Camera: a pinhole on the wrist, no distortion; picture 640 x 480 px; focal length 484.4 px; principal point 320.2 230.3 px. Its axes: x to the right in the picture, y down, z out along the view. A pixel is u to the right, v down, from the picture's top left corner.
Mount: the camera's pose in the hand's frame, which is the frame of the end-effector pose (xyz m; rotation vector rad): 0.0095 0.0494 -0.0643 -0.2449 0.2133 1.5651
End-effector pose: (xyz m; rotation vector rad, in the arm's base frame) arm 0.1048 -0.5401 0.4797 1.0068 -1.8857 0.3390
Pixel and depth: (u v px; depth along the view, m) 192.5 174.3 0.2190
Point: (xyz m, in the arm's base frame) -0.0445 -0.6169 0.4304
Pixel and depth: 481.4 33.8 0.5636
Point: -0.5039 -0.6628 0.5144
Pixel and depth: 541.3 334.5 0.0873
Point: 0.0170 -0.4687 0.4859
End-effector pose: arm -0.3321 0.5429 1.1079 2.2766 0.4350 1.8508
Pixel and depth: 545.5 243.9 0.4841
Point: 0.0377 0.1732 1.1508
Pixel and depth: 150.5 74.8 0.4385
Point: 0.0903 0.5812 1.1630
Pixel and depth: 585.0 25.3 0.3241
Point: -0.0775 0.3033 1.2938
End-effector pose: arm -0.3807 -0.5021 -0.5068 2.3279 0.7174 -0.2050
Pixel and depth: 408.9 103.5 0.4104
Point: -0.1442 -0.8047 -0.6391
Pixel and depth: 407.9 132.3 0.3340
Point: -0.1993 -0.7535 -0.5946
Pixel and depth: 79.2 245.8 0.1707
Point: -0.3648 -0.5931 -0.5905
